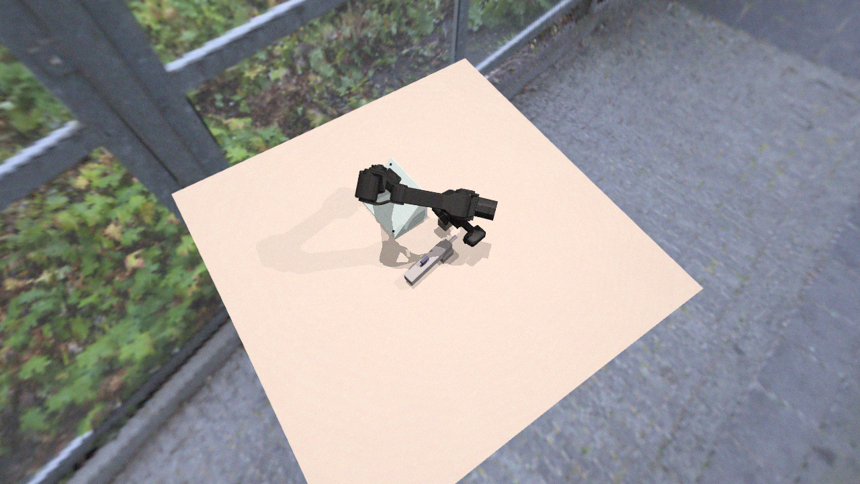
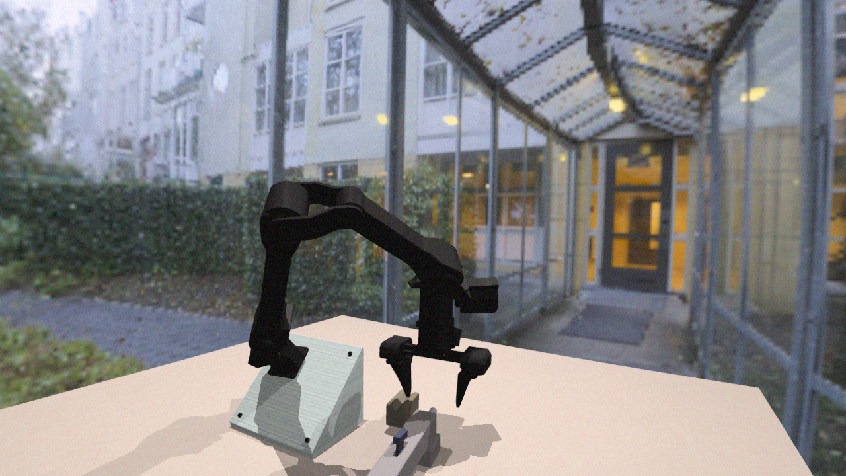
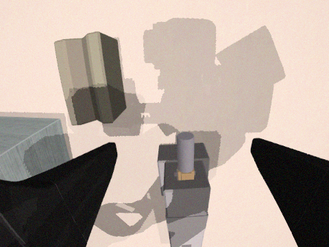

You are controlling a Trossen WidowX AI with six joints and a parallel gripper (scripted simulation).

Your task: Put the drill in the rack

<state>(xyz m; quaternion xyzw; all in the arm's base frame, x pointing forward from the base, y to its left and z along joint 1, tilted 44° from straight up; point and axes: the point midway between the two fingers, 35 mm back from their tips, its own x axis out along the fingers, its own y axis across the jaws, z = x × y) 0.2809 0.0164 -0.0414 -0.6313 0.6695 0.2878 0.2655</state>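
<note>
Right now my gripper tip is 6 cm to the left of the drill and 2 cm above it. The rest, counted from my gripper tip: dark blue key (1 cm ahead, 15 cm to the right, 2 cm below); rack (8 cm behind, 4 cm to the left, 5 cm below).
</note>
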